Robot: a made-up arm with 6 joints.
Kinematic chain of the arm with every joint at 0, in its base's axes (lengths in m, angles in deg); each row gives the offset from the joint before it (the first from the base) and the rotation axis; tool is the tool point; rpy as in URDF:
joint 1: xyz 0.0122 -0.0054 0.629 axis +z
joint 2: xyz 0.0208 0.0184 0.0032 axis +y
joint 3: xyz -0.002 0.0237 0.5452 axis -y
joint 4: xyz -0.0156 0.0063 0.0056 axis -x
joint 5: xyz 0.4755 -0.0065 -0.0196 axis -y
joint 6: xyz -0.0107 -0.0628 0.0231 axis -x
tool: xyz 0.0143 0.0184 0.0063 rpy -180 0 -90
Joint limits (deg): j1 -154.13..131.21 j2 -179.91..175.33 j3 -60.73..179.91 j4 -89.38..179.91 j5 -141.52..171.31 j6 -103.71..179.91
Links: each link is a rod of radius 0.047 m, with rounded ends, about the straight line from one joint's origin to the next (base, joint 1, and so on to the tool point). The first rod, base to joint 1, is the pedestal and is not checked.
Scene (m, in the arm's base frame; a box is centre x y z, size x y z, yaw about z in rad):
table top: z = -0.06
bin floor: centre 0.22 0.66 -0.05 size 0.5 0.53 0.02 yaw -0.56
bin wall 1: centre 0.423 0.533 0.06 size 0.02 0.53 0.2 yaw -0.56
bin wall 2: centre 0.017 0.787 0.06 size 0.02 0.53 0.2 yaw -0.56
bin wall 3: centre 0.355 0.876 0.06 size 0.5 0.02 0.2 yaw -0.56
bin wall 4: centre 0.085 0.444 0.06 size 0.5 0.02 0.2 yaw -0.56
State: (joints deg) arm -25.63 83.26 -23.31 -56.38 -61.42 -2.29
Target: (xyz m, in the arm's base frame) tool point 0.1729 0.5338 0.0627
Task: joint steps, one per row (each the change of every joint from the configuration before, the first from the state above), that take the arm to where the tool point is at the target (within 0.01 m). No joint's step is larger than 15 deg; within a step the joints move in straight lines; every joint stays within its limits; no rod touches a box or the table.
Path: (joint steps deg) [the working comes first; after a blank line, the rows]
Joints at the target: 69.74 98.49 13.90 -64.44 -66.19 -2.30
Straight joint move there: touches bin wall 1.

1: 13.92 -3.62 8.25 -6.46 -2.82 -3.99
2: 13.91 -3.63 8.26 -6.46 -2.82 -3.99
3: 13.92 -3.62 8.25 -6.47 -2.82 -3.99
4: 13.91 -3.62 8.25 -6.46 -2.82 -3.99
5: 13.92 -3.62 8.26 -6.46 -2.82 -3.98
6: 8.59 11.11 -1.35 8.08 3.11 6.64
7: 8.60 11.11 -1.35 8.08 3.11 6.64
8: 8.60 11.12 -1.36 8.09 3.11 6.65

